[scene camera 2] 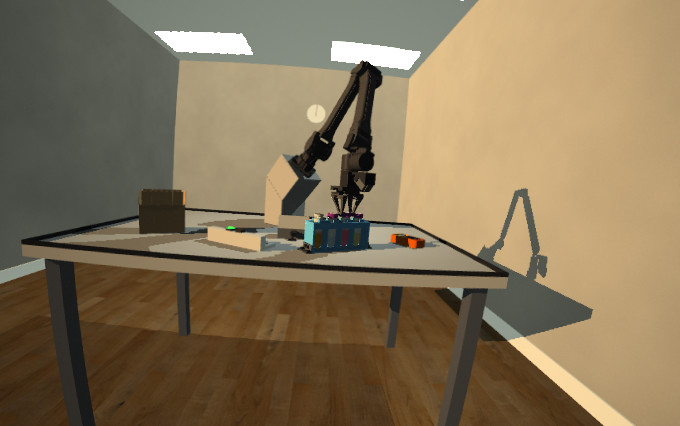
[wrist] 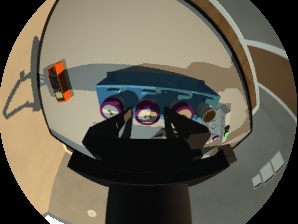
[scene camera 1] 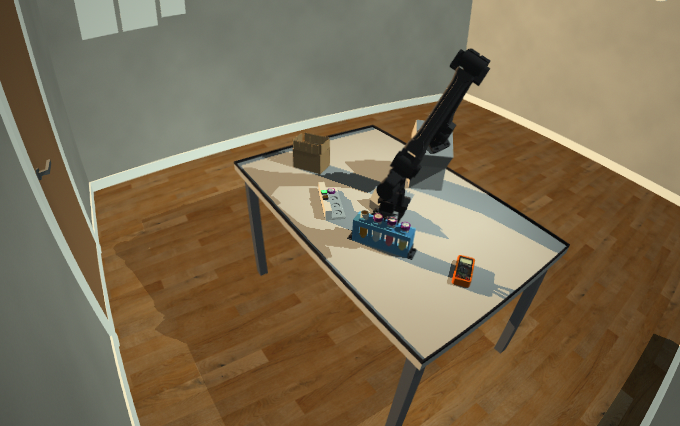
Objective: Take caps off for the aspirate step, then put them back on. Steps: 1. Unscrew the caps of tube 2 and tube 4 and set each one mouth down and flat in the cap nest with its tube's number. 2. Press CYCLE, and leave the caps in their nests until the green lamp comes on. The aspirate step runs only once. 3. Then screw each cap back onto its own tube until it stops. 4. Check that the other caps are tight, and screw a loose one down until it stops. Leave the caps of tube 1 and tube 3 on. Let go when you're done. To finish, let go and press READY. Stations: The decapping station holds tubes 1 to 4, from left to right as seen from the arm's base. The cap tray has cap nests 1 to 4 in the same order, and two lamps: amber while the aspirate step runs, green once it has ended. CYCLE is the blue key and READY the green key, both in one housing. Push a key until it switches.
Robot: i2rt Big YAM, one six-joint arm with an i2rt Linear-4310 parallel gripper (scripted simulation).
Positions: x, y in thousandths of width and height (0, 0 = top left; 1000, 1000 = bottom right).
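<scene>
There's a cardboard box (scene camera 2: 238, 496) here, and it's 1.13 m from the lens.
</scene>
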